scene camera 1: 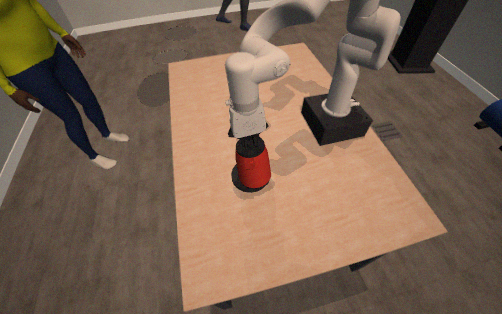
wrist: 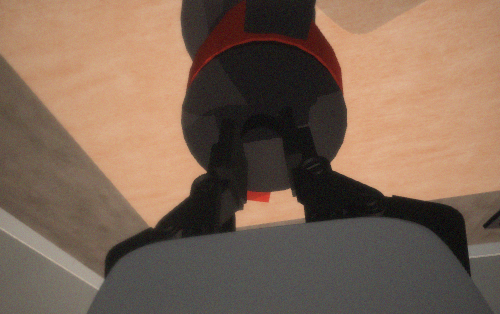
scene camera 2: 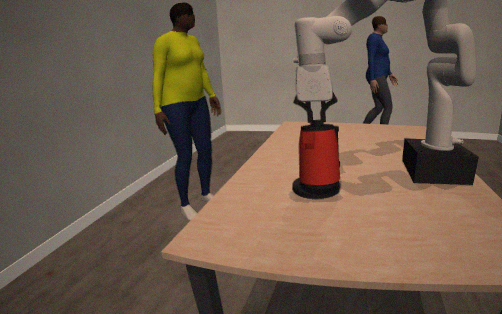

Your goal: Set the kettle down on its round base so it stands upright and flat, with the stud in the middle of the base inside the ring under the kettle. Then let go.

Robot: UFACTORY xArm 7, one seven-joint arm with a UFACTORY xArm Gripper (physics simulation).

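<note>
The red kettle [scene camera 1: 254, 169] [scene camera 2: 319, 157] with a black top [wrist: 270, 70] looks upright, over its round black base [scene camera 1: 237, 177] [scene camera 2: 316, 192] [wrist: 194, 30]. In both scene views more of the base shows at the left of the kettle than at the right, and in the wrist view it sticks out at the upper left. The kettle's underside is very near the base; whether they touch cannot be told. The stud and the ring are hidden. My gripper [scene camera 1: 250, 140] [scene camera 2: 316, 121] [wrist: 261, 133] points down and is shut on the black grip on the kettle's top.
The wooden table [scene camera 1: 300, 225] [scene camera 2: 390, 235] carries the arm's black mounting block [scene camera 1: 337, 127] [scene camera 2: 442, 167] at the right. A person in a yellow top [scene camera 1: 30, 35] [scene camera 2: 180, 67] stands beyond the left edge. A person in blue [scene camera 2: 378, 57] stands behind the table.
</note>
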